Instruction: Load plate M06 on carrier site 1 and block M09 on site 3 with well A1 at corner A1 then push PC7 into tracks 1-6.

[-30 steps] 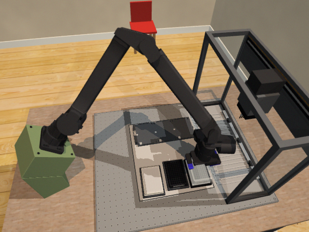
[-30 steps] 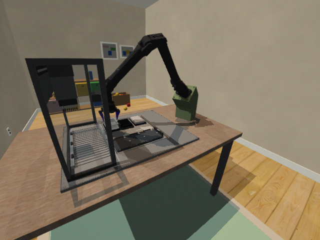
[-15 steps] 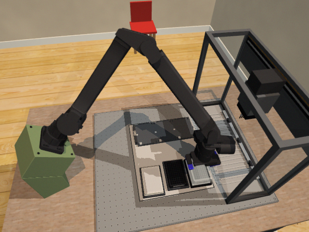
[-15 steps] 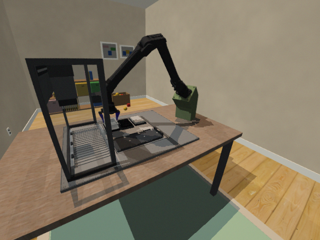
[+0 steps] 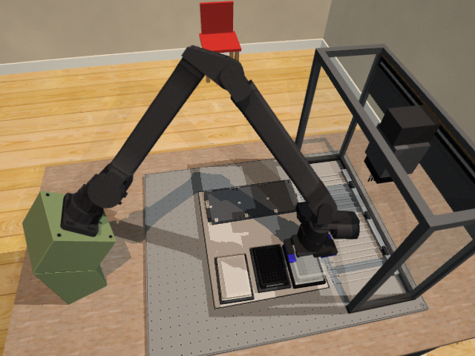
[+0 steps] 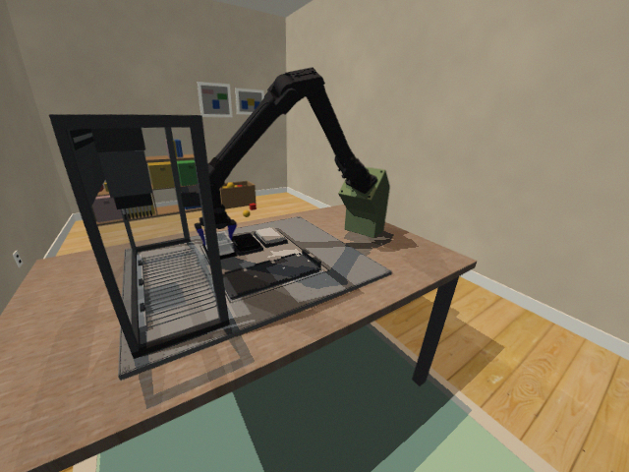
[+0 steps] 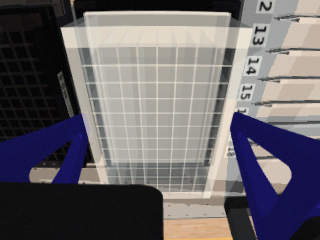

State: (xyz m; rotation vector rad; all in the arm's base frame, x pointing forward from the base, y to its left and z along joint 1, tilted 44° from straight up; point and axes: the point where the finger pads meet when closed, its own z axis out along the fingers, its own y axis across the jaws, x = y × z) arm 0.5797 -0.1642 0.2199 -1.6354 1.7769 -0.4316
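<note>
The clear 96-well plate M06 lies 20 mm below my hand. The rest, counted from my hand: white 384-well plate M60: 220 mm behind, 20 mm to the right, 30 mm below; then nest S2: 110 mm behind, 40 mm below; then nest S3: 40 mm below.
</note>
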